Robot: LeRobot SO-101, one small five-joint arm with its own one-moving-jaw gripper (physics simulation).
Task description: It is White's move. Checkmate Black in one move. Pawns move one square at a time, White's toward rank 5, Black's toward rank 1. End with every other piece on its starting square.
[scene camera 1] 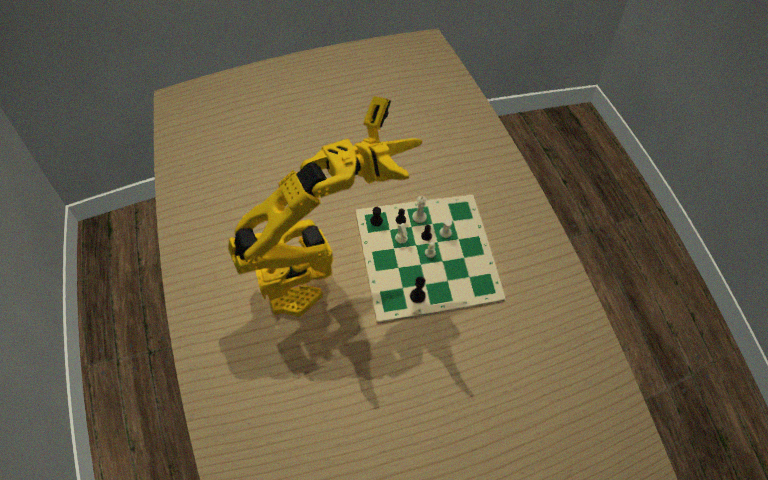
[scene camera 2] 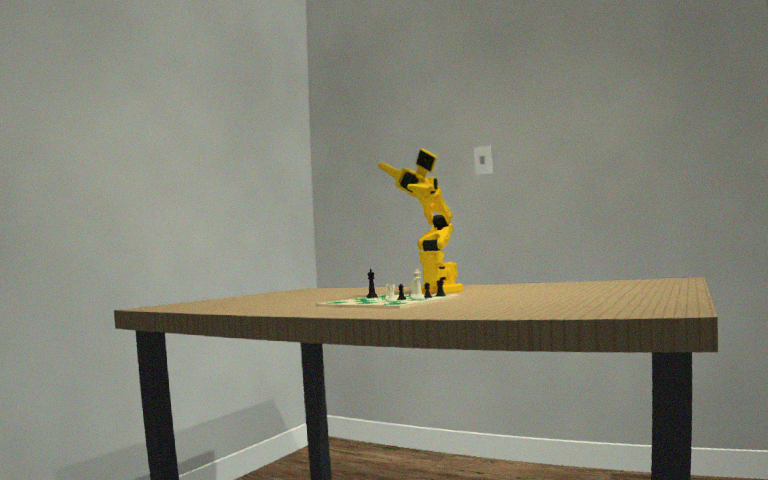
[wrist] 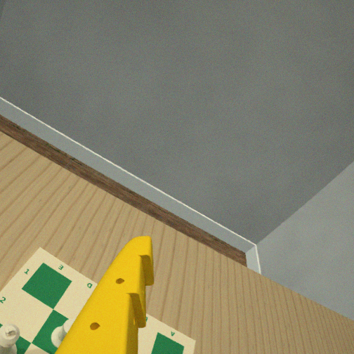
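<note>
The green and cream chessboard lies on the table. A tall black piece stands on a cream square near the board's lower-left corner. At the upper left stand a black piece on the green corner square, a black pawn and a tall white piece. Below them stand a white piece, a black pawn, a short white piece and a small white piece. All are upright. My gripper is fully open and empty, high above the board's far side.
The wooden table reaches beyond the board on all sides. The arm's base stands left of the board in the first scene view. In the wrist view, one notched jaw hides part of the board, and two white pieces show at the lower left.
</note>
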